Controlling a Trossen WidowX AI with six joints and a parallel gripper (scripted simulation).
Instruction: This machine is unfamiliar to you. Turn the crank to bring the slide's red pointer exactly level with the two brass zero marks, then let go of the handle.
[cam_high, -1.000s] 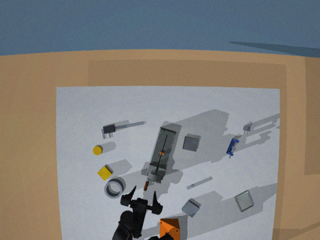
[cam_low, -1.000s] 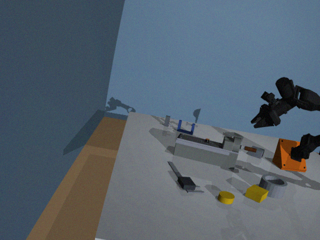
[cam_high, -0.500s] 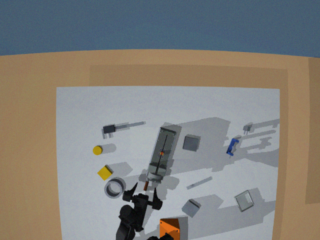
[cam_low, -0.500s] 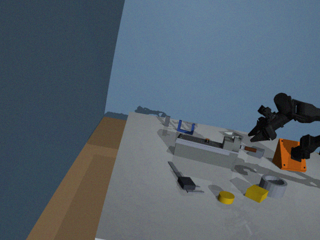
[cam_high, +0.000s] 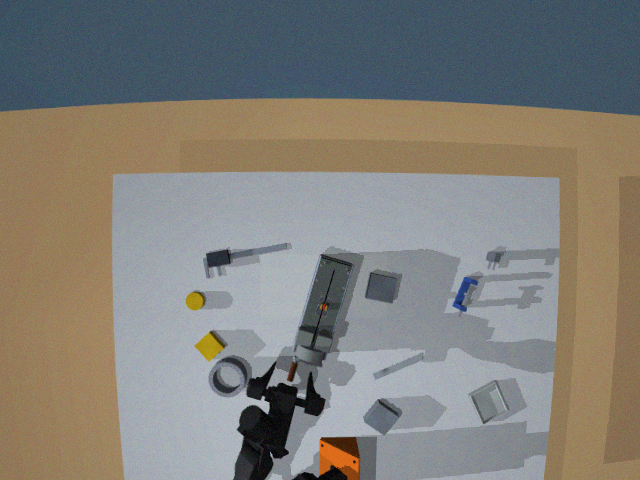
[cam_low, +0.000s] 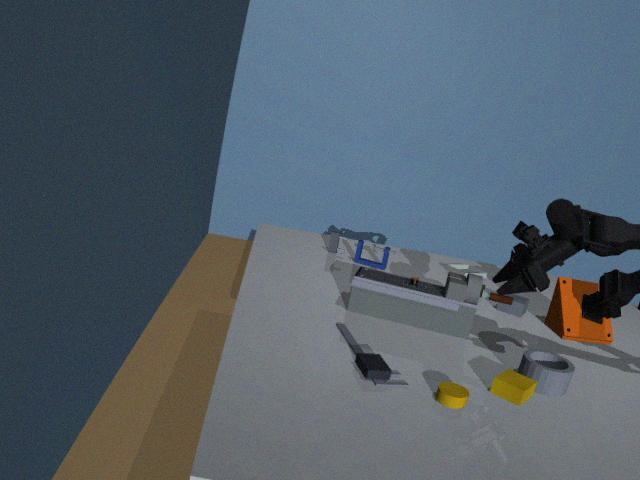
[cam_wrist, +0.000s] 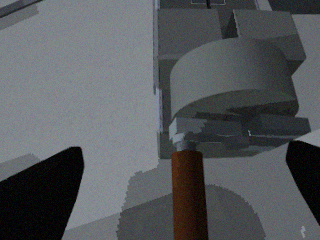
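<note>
Right now the brown crank handle is 2 cm behind my gripper tip and 2 cm below it. From my gripper tip the other things lie so: flat grey bar 29 cm to the right, 12 cm below; red pointer 16 cm ahead, 6 cm to the right, 4 cm below; yellow block 24 cm to the left, 10 cm below.
</note>
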